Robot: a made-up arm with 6 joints. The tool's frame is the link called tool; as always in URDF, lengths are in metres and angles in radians.
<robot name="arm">
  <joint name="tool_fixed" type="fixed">
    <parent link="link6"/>
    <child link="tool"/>
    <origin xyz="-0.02 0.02 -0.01"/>
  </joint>
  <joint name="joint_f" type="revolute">
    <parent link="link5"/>
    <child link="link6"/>
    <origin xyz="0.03 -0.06 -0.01"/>
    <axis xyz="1 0 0"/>
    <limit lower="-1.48" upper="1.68"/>
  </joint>
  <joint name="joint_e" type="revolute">
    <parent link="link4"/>
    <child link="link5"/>
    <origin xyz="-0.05 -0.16 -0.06"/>
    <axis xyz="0 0 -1"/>
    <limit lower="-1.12" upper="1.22"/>
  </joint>
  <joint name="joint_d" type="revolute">
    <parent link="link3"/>
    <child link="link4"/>
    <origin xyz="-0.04 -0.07 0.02"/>
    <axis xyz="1 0 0"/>
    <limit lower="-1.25" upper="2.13"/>
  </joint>
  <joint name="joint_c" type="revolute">
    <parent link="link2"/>
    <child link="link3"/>
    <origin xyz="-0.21 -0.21 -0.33"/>
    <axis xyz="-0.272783 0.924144 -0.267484"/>
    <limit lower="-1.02" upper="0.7"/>
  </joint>
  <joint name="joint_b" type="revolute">
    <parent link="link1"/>
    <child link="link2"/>
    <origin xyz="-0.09 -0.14 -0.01"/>
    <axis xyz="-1 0 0"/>
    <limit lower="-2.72" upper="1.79"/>
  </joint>
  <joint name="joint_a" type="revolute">
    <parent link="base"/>
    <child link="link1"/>
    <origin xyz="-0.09 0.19 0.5"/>
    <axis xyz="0 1 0"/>
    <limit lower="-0.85" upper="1"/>
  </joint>
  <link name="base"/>
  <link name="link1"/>
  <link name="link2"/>
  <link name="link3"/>
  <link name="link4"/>
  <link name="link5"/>
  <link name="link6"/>
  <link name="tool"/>
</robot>
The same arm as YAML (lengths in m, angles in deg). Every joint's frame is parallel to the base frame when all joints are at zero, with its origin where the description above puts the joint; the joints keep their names.
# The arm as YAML. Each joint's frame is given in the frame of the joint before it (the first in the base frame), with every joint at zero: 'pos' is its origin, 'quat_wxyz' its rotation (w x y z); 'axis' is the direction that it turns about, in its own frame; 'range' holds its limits. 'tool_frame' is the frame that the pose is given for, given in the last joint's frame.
length_unit: m
angle_unit: deg
joints:
  - joint: joint_a
    pos: [-0.09, 0.19, 0.5]
    quat_wxyz: [1.0, 0.0, 0.0, 0.0]
    axis: [0.0, 1.0, 0.0]
    range: [-48.7, 57.3]
  - joint: joint_b
    pos: [-0.09, -0.14, -0.01]
    quat_wxyz: [1.0, 0.0, 0.0, 0.0]
    axis: [-1.0, 0.0, 0.0]
    range: [-155.84, 102.56]
  - joint: joint_c
    pos: [-0.21, -0.21, -0.33]
    quat_wxyz: [1.0, 0.0, 0.0, 0.0]
    axis: [-0.272809, 0.924129, -0.267508]
    range: [-58.44, 40.11]
  - joint: joint_d
    pos: [-0.04, -0.07, 0.02]
    quat_wxyz: [1.0, 0.0, 0.0, 0.0]
    axis: [1.0, 0.0, 0.0]
    range: [-71.62, 122.04]
  - joint: joint_e
    pos: [-0.05, -0.16, -0.06]
    quat_wxyz: [1.0, 0.0, 0.0, 0.0]
    axis: [0.0, 0.0, -1.0]
    range: [-64.17, 69.9]
  - joint: joint_f
    pos: [0.03, -0.06, -0.01]
    quat_wxyz: [1.0, 0.0, 0.0, 0.0]
    axis: [1.0, 0.0, 0.0]
    range: [-84.8, 96.26]
tool_frame:
  pos: [-0.02, 0.02, -0.01]
  quat_wxyz: [1.0, 0.0, 0.0, 0.0]

